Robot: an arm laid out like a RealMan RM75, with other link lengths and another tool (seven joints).
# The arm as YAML. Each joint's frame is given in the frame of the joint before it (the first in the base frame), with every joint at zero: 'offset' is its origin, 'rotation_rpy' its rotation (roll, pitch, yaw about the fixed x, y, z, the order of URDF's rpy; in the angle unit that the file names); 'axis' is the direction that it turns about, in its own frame. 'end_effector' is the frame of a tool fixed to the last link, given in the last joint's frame.
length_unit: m
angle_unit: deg
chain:
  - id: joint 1
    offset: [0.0, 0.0, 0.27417]
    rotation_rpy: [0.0, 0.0, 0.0]
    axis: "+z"
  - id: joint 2
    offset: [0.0, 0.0, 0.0]
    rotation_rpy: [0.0, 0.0, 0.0]
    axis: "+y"
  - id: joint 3
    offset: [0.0, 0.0, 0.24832]
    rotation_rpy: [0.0, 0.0, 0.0]
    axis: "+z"
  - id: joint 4
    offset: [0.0, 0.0, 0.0]
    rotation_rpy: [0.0, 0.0, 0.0]
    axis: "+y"
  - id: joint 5
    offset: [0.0, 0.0, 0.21]
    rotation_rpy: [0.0, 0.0, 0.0]
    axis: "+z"
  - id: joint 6
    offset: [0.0, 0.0, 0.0]
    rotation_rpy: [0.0, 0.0, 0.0]
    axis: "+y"
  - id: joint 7
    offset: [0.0, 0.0, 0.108]
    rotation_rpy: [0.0, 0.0, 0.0]
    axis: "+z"
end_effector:
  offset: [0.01, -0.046, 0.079]
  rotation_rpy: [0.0, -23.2, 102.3]
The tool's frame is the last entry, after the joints.
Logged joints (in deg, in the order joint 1, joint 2, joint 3, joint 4, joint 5, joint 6, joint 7), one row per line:
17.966, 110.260, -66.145, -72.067, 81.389, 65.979, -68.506
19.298, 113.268, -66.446, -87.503, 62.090, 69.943, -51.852
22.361, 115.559, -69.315, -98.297, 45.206, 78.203, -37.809
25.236, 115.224, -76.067, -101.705, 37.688, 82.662, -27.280
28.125, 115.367, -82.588, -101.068, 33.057, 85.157, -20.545
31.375, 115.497, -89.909, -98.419, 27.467, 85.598, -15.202
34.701, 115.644, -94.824, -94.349, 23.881, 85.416, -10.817
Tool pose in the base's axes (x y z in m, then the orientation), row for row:
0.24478, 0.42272, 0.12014, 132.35, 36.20, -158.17
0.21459, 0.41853, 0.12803, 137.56, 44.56, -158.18
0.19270, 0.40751, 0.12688, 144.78, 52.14, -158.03
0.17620, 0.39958, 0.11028, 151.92, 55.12, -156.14
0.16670, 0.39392, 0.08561, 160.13, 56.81, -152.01
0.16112, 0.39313, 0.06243, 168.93, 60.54, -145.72
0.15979, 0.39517, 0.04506, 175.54, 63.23, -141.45
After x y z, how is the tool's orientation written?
As angles about the fixed x, y, z axes (roll, pitch, yaw), in degrees.
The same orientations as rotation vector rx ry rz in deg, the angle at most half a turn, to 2 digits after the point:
-45.95, 132.49, 68.77
-45.70, 125.90, 60.69
-43.39, 120.43, 51.21
-41.79, 118.90, 44.06
-41.57, 117.99, 37.46
-42.38, 114.09, 32.15
-41.89, 111.17, 28.50

